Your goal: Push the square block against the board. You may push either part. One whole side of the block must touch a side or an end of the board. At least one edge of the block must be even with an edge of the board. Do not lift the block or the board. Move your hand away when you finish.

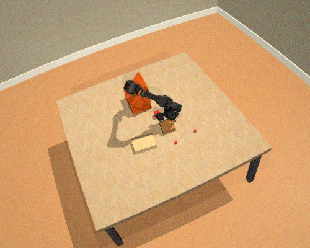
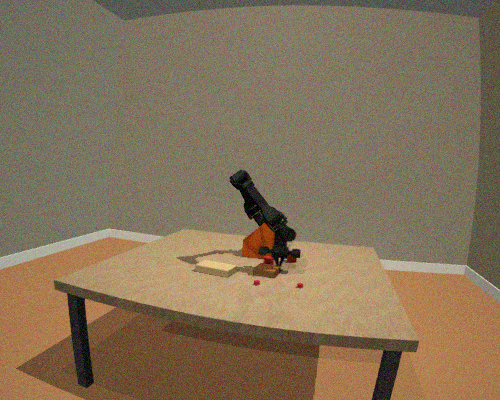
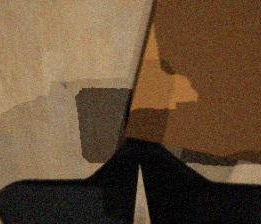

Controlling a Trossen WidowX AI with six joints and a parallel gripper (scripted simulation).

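Right now my gripper tip is 60 mm short of the square block, 40 mm to the left of it and 10 mm below it. From my gripper tip the other things lie so: board: 260 mm to the right, 130 mm ahead, 10 mm above.
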